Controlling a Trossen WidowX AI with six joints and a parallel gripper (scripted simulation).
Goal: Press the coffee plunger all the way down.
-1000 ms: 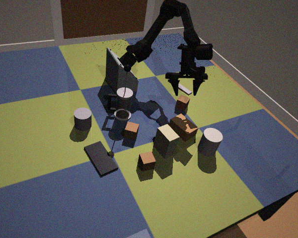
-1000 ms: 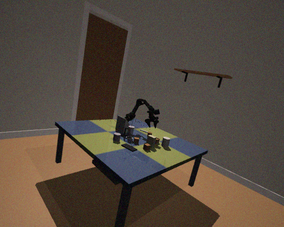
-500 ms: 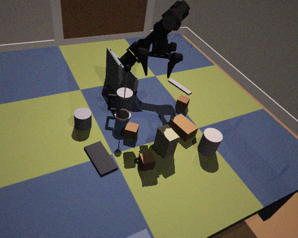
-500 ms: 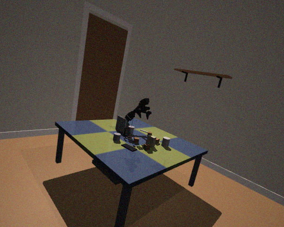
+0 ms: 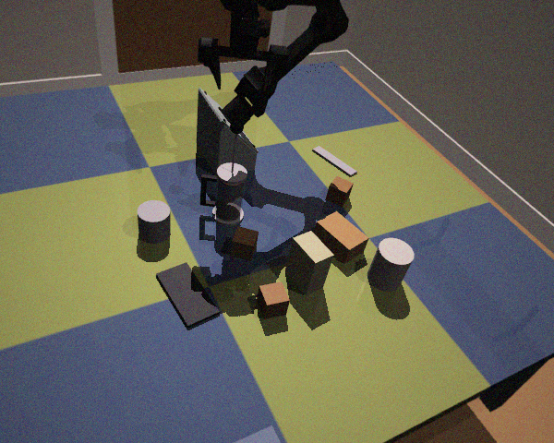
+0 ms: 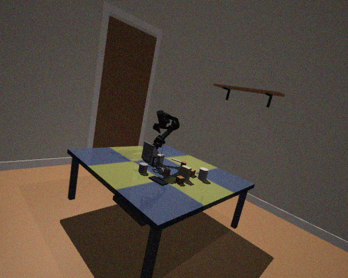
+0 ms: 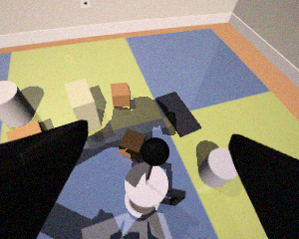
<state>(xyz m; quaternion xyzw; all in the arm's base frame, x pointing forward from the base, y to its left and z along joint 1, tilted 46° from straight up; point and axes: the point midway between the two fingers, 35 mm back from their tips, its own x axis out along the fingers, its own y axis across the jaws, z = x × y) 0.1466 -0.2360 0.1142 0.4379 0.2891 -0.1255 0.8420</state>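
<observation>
Now: gripper tip 21 cm above the coffee press, 3 cm to the left of it and 1 cm short of it. Round my gripper tip: flat black slab 33 cm below, 21 cm to the right, 20 cm ahead; then tall cream block 28 cm below, 27 cm ahead, 4 cm to the left; then orange block 31 cm below, 22 cm ahead, 19 cm to the left.
</observation>
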